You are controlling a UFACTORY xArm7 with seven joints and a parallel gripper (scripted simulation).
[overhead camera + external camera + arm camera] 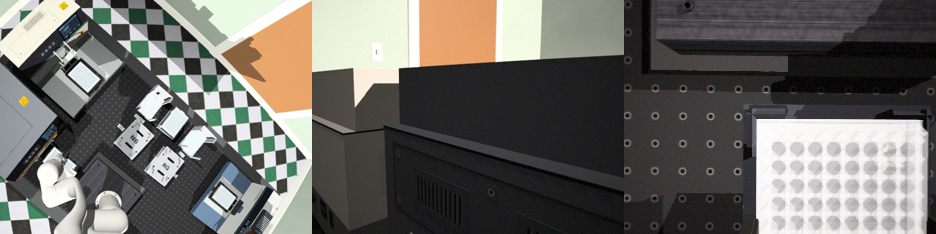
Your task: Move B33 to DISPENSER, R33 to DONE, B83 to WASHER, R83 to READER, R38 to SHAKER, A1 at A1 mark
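Now: the dark reader nest 20 mm below my hand. Also, from my hand: N6 nest (310 mm ahead, 200 mm to the right, 90 mm below); regrip nest RG (310 mm ahead, 400 mm to the right, 70 mm below).
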